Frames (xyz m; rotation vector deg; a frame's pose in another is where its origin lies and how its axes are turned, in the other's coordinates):
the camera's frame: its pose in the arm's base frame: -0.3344 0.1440 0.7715 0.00 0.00 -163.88
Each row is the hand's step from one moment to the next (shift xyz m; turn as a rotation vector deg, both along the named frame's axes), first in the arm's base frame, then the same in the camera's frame.
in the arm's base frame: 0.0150 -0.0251 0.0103 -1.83 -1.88 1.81
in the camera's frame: -0.0074 0.0283 0.0103 2.28 1.30 1.81
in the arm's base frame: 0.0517 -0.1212 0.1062 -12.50 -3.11 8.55
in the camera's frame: -0.0160 0.1308 0.1062 12.87 -0.48 8.55
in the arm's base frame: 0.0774 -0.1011 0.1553 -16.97 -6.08 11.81
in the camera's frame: -0.0463 0.1186 0.1553 17.99 1.13 11.81
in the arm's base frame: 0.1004 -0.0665 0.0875 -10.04 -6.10 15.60
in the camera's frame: -0.0780 0.0918 0.0875 11.34 3.07 15.60
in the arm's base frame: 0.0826 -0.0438 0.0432 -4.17 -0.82 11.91
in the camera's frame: -0.0672 0.0650 0.0432 4.23 -0.37 11.91
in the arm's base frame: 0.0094 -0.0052 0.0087 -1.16 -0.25 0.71
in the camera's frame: -0.0076 0.0076 0.0087 1.18 -0.08 0.71
